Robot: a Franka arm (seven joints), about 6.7 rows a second.
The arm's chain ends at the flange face. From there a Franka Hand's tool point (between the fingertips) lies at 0.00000 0.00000 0.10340 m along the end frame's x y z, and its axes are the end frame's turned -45 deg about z.
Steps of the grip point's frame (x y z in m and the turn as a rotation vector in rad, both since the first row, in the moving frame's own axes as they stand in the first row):
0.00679 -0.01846 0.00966 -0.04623 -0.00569 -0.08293
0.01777 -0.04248 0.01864 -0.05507 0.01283 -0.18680
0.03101 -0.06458 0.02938 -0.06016 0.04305 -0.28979
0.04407 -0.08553 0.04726 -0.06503 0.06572 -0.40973
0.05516 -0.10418 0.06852 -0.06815 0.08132 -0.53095
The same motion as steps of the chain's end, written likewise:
-0.01137 -0.02152 0.00977 -0.03671 0.02867 -0.08293
-0.02269 -0.04521 0.01880 -0.02987 0.04801 -0.18680
-0.03135 -0.06774 0.02966 -0.01210 0.07298 -0.28979
-0.03859 -0.08966 0.04770 0.00049 0.09245 -0.40973
-0.04482 -0.10892 0.06909 0.00931 0.10569 -0.53095

